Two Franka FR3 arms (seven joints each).
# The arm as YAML. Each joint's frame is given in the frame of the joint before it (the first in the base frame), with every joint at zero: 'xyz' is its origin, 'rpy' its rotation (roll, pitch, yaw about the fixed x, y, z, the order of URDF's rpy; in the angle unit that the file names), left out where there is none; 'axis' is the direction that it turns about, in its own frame. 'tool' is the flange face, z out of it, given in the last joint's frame.
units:
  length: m
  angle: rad
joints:
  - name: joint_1
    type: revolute
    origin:
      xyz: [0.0, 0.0, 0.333]
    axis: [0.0, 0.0, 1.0]
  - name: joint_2
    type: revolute
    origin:
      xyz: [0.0, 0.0, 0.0]
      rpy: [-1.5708, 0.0, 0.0]
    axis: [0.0, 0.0, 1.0]
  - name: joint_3
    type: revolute
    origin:
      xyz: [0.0, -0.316, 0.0]
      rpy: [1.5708, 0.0, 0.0]
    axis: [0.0, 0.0, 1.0]
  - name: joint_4
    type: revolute
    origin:
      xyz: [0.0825, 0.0, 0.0]
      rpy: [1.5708, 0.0, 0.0]
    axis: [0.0, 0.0, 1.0]
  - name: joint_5
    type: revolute
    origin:
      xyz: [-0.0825, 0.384, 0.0]
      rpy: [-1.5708, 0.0, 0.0]
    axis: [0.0, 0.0, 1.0]
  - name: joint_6
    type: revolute
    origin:
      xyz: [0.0, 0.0, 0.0]
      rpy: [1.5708, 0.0, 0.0]
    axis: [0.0, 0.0, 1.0]
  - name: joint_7
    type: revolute
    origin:
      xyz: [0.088, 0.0, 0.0]
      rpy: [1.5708, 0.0, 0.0]
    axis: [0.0, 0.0, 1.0]
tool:
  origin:
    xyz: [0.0, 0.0, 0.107]
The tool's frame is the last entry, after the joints.
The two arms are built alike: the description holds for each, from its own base.
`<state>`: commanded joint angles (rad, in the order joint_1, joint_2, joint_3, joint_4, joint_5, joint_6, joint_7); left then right.
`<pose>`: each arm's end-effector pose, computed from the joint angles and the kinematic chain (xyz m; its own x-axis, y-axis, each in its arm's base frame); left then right.
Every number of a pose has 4 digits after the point.
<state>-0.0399 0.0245 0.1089 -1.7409 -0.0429 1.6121 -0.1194 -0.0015 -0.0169 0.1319 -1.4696 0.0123 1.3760 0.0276</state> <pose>0.5526 0.0332 0.5345 0.9696 0.1884 -0.1562 0.1940 -0.9808 0.0210 0.5236 0.0709 0.6640 0.9915 0.1044 -0.0770 0.1041 -0.9945 -0.0079</pose>
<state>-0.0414 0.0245 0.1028 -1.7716 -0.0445 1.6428 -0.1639 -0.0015 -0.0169 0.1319 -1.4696 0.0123 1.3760 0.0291</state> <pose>0.5528 0.0290 0.5225 0.9614 0.2259 -0.1573 0.2312 -0.9728 0.0154 0.5236 0.0709 0.6640 0.9917 0.1029 -0.0770 0.1026 -0.9947 -0.0078</pose>
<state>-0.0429 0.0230 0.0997 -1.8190 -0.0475 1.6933 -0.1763 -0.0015 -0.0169 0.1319 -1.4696 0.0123 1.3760 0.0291</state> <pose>0.5524 0.0265 0.5049 0.9595 0.2361 -0.1535 0.2414 -0.9703 0.0168 0.5236 0.0709 0.6640 0.9917 0.1029 -0.0770 0.1026 -0.9947 -0.0078</pose>
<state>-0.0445 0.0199 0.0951 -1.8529 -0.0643 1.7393 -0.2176 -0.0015 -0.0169 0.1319 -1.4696 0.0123 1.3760 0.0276</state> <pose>0.5526 0.0218 0.4943 0.9508 0.2747 -0.1430 0.2815 -0.9591 0.0293 0.5236 0.0709 0.6640 0.9915 0.1044 -0.0770 0.1041 -0.9945 -0.0079</pose>
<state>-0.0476 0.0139 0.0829 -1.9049 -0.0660 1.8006 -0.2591 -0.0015 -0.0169 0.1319 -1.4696 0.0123 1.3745 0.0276</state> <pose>0.5507 0.0137 0.4780 0.9438 0.3038 -0.1300 0.3098 -0.9504 0.0285 0.5234 0.0709 0.6639 0.9914 0.1044 -0.0785 0.1041 -0.9945 -0.0078</pose>
